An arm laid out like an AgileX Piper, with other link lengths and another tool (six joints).
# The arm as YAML. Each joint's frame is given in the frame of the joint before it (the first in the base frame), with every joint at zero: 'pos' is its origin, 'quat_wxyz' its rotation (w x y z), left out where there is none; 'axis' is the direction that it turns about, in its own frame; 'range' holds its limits. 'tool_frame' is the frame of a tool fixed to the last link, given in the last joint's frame.
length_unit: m
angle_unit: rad
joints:
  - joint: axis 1
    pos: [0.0, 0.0, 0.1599]
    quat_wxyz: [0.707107, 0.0, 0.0, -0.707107]
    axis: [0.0, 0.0, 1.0]
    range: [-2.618, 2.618]
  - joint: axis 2
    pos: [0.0, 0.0, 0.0]
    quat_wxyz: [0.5, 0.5, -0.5, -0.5]
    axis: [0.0, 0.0, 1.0]
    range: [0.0, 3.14]
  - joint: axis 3
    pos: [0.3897, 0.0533, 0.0]
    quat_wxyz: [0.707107, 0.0, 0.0, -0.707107]
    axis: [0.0, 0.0, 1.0]
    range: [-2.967, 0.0]
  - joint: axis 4
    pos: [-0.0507, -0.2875, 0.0]
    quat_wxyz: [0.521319, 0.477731, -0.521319, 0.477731]
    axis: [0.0, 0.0, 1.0]
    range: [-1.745, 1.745]
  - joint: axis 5
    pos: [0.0, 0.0, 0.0]
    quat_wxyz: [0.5, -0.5, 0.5, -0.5]
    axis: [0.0, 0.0, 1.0]
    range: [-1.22, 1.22]
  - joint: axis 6
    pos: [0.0, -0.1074, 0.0]
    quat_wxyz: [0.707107, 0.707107, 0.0, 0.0]
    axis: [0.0, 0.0, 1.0]
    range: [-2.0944, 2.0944]
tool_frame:
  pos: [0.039, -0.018, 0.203]
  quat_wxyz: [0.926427, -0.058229, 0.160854, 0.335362]
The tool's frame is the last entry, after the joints.
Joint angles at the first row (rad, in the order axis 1, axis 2, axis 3, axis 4, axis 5, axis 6):
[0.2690 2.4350 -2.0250 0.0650 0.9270 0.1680]
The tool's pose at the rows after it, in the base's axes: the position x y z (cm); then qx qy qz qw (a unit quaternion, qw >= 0):
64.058 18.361 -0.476 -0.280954 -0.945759 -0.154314 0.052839
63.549 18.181 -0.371 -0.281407 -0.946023 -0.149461 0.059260
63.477 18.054 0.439 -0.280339 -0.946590 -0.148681 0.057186
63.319 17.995 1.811 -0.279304 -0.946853 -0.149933 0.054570
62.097 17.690 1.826 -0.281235 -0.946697 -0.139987 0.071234
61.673 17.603 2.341 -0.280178 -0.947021 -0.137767 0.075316
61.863 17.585 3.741 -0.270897 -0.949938 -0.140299 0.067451
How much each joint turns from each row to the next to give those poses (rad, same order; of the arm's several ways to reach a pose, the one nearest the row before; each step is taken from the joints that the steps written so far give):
[0.0000 0.0000 0.0000 0.0000 0.0230 0.0000]
[0.0000 -0.0030 0.0000 -0.0020 0.0190 0.0000]
[0.0000 -0.0130 0.0000 -0.0040 0.0100 0.0000]
[0.0000 -0.0220 0.0000 -0.0010 0.0160 0.0000]
[0.0000 -0.0030 0.0000 0.0000 0.0420 0.0000]
[0.0000 -0.0090 0.0000 0.0010 0.0180 -0.0030]
[0.0000 -0.0220 0.0000 0.0000 0.0040 -0.0170]

